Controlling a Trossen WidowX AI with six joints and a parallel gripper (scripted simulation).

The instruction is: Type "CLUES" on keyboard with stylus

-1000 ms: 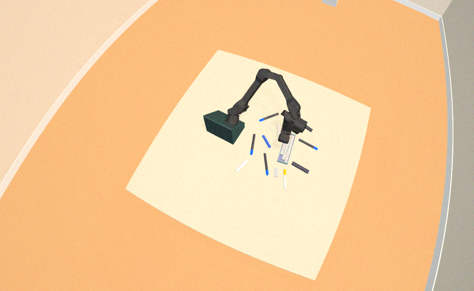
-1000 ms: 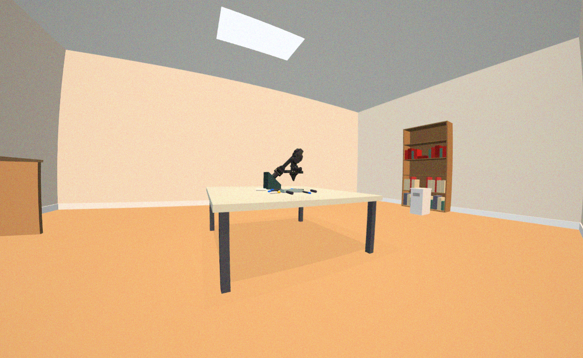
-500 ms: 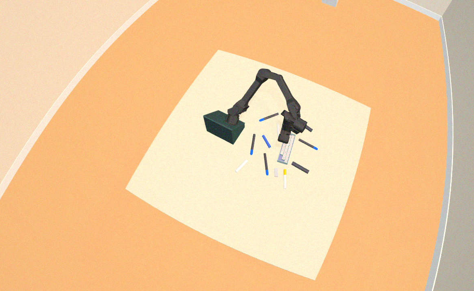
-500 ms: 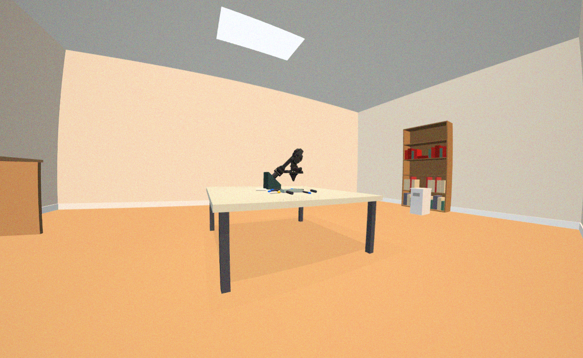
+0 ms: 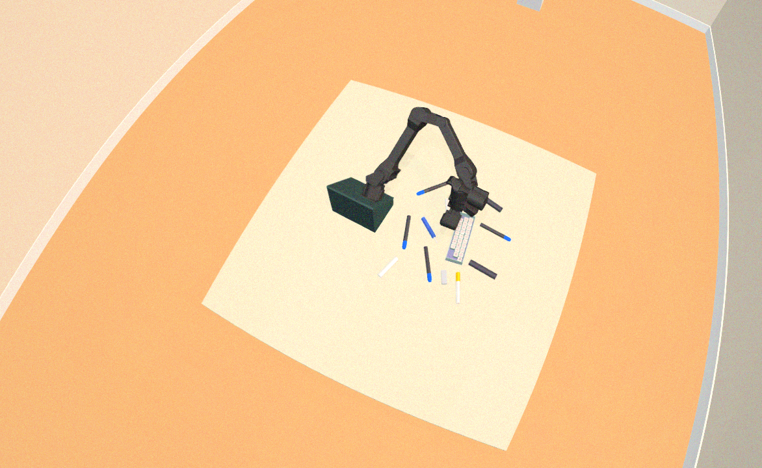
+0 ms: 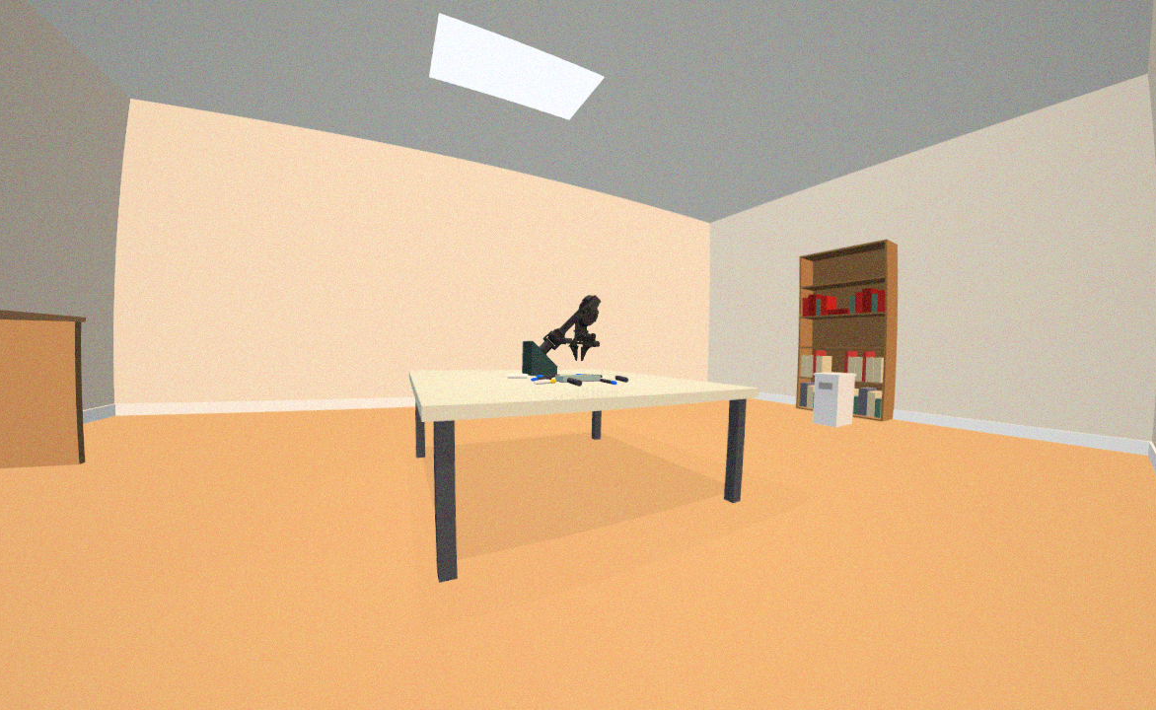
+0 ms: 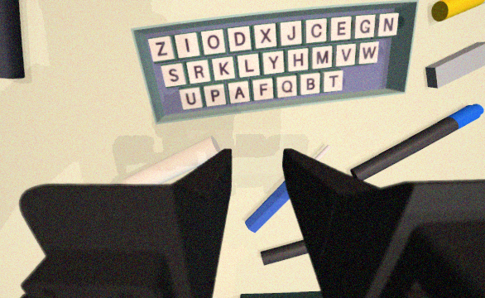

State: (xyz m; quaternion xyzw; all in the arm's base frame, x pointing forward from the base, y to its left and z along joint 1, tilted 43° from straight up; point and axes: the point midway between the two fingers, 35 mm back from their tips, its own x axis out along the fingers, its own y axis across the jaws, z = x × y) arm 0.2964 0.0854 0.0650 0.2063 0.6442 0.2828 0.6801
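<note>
The stylus lies 8 cm below my gripper tip, 6 cm to the right of it and 5 cm behind it. Also, from my gripper tip: stylus tip: 8 cm to the right, 8 cm below, 3 cm behind.
</note>
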